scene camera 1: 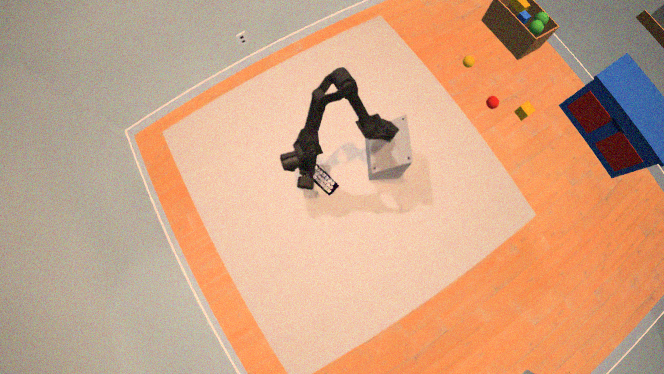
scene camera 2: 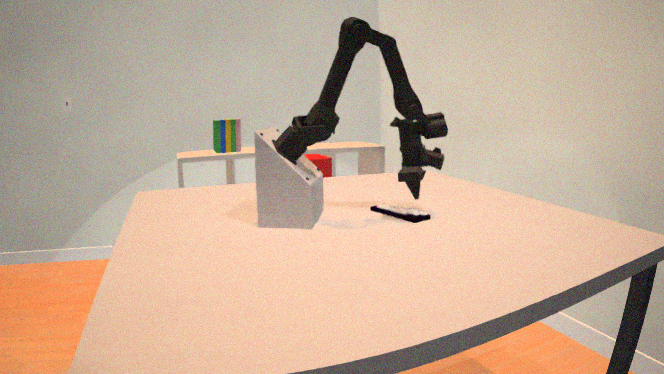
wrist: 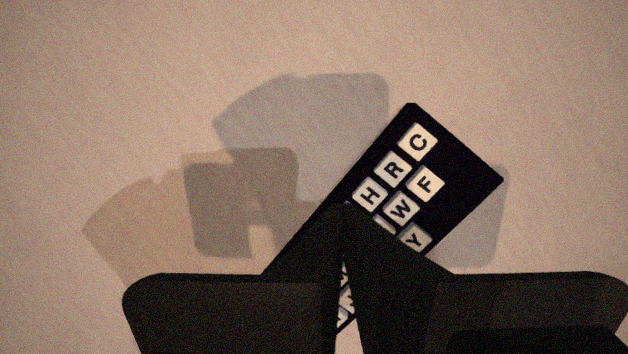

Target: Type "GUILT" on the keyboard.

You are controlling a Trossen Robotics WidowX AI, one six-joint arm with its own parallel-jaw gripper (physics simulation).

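Seen in the pictures: gripper, between the fingertips: (scene camera 1: 307,172) (scene camera 2: 416,199) (wrist: 341,213); arm's base, origin of its link: (scene camera 1: 389,131) (scene camera 2: 283,152).
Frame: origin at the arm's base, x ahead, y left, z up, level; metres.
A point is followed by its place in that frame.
Note:
The keyboard (scene camera 1: 327,181) {x 0.278, y -0.082, z -0.168 m} (scene camera 2: 407,214) {x 0.258, y -0.177, z -0.165 m} (wrist: 450,200) {x 0.261, y -0.191, z -0.168 m} is a narrow black board with white letter keys, lying flat on the table. My gripper (scene camera 1: 306,182) {x 0.310, y -0.164, z -0.134 m} (scene camera 2: 416,197) {x 0.310, y -0.164, z -0.134 m} (wrist: 341,213) {x 0.310, y -0.164, z -0.134 m} is shut and empty, pointing down, with its tips a little above the keyboard. In the wrist view, the C key (wrist: 418,142) {x 0.295, y -0.204, z -0.163 m}, R key (wrist: 393,170) {x 0.296, y -0.187, z -0.163 m}, H key (wrist: 370,195) {x 0.297, y -0.170, z -0.163 m}, F key (wrist: 425,184) {x 0.279, y -0.190, z -0.163 m}, W key (wrist: 401,209) {x 0.280, y -0.173, z -0.163 m} and Y key (wrist: 415,240) {x 0.264, y -0.164, z -0.163 m} are readable. The tips appear just left of and below H. The fingers hide the keys beneath them; G, U, I, L and T are not readable.
The grey arm base (scene camera 1: 390,155) {x 0.073, y 0.062, z -0.006 m} (scene camera 2: 285,200) {x -0.023, y -0.041, z -0.110 m} stands on the table (scene camera 1: 380,280) {x 0.449, y 0.353, z -0.180 m} (scene camera 2: 300,280) {x -0.184, y -0.335, z -0.180 m}, beside the keyboard. Beyond the table are a low shelf (scene camera 2: 215,154) with upright books (scene camera 2: 227,136), a red box (scene camera 2: 322,166), a brown bin (scene camera 1: 510,32) and a blue unit (scene camera 1: 637,95).

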